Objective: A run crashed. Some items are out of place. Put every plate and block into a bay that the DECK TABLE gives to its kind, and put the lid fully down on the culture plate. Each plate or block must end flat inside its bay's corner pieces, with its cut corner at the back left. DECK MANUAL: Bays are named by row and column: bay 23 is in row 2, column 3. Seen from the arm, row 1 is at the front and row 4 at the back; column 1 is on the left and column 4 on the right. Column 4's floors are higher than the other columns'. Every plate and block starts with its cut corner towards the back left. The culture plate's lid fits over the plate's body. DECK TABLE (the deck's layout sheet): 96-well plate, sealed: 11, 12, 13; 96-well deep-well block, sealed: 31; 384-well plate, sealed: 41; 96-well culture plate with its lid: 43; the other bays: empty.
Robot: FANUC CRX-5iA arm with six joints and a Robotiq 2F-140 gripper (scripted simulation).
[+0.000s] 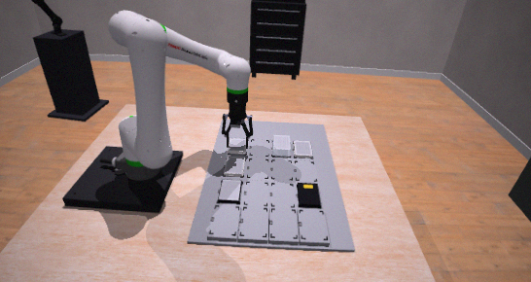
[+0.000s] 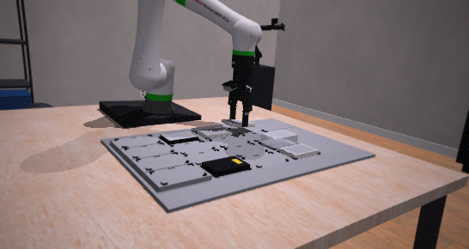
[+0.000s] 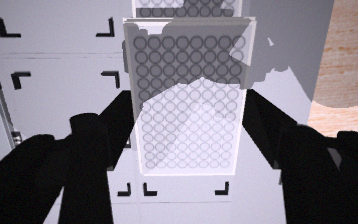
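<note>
Right now my hand is 1 cm short of the pale 96-well plate, 12 cm to the left of it and 5 cm above it. From my hand the other things lie so: bay label 33: 20 cm ahead, 26 cm to the right, 6 cm below; then sealed 96-well plate: 3 cm ahead, 28 cm to the right, 5 cm below; then white plate: 2 cm below.
</note>
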